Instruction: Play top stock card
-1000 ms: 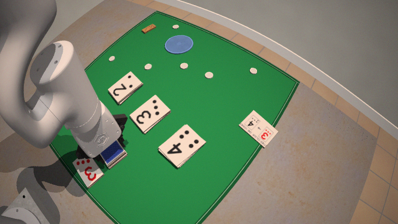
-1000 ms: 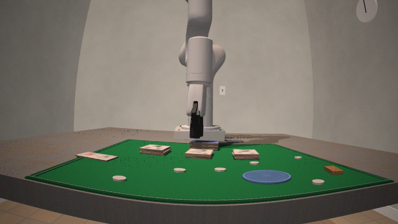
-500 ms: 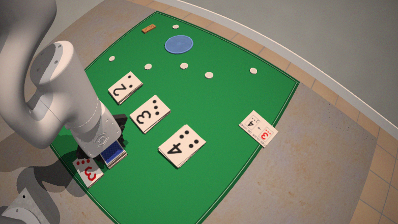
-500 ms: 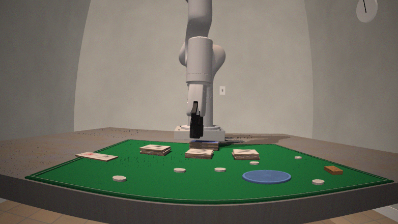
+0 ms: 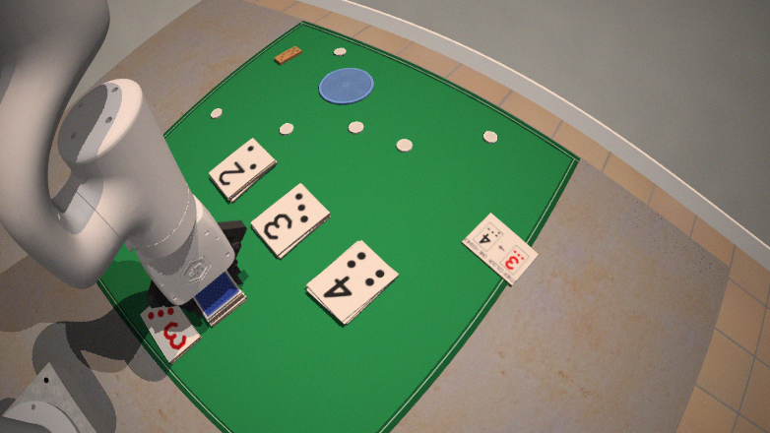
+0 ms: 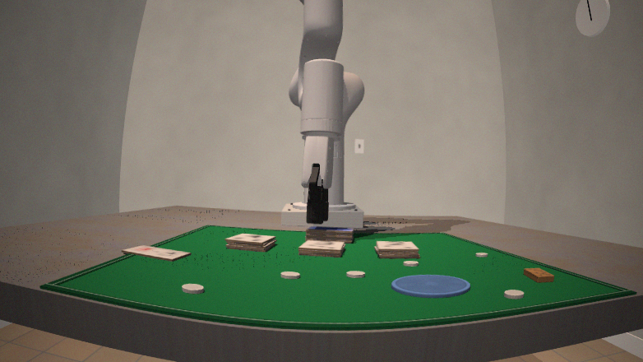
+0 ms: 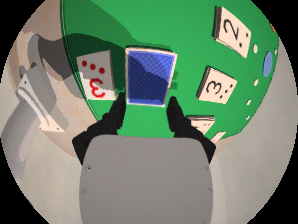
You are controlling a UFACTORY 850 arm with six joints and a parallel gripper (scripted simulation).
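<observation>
Right now my hand is 30 mm to the right of the card, 30 mm above it and 10 mm short of it. Round my hand: green card cloth 180 mm ahead, 60 mm below, 10 mm to the left.
</observation>
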